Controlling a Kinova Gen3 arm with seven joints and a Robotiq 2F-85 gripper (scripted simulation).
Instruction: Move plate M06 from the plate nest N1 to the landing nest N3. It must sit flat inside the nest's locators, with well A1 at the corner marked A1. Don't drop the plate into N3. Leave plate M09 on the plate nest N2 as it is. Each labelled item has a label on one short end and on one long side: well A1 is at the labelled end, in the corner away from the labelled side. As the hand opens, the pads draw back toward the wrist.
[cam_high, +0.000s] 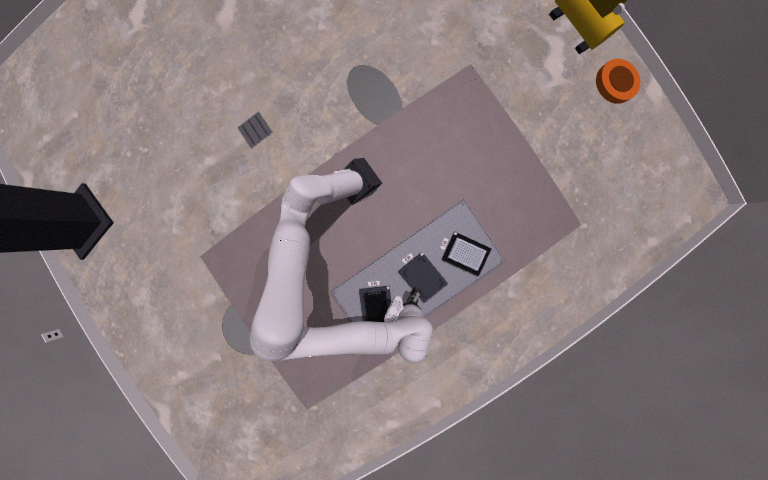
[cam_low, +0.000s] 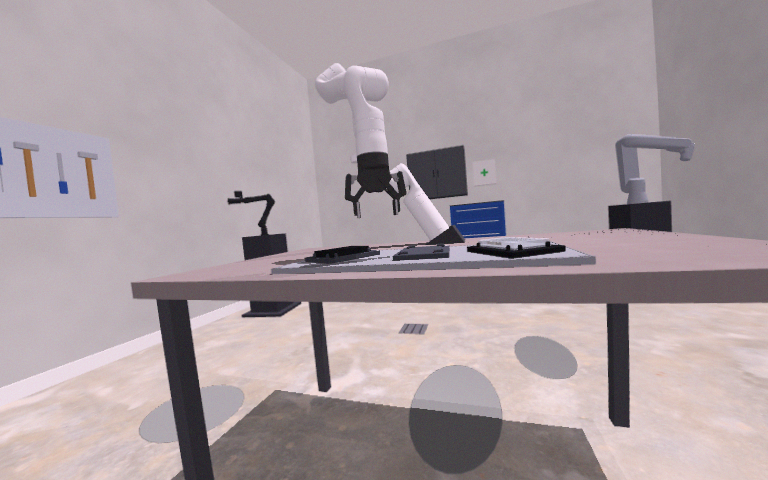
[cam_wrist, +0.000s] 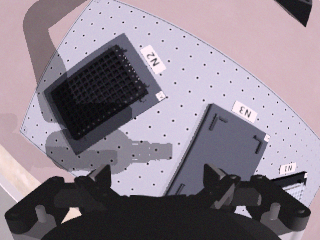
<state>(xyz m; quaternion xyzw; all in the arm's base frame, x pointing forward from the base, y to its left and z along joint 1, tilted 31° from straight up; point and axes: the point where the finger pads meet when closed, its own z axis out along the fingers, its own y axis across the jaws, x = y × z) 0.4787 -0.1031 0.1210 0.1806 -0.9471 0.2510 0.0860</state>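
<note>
My hand is 30 mm short of the white well plate M06, 290 mm to the right of it and 90 mm above it. The rest, counted from my hand: landing nest N3: 10 mm behind, 100 mm to the left, 100 mm below; N3 label: 110 mm behind, 110 mm to the left, 110 mm below; black plate M09: 50 mm behind, 110 mm to the right, 90 mm below.
</note>
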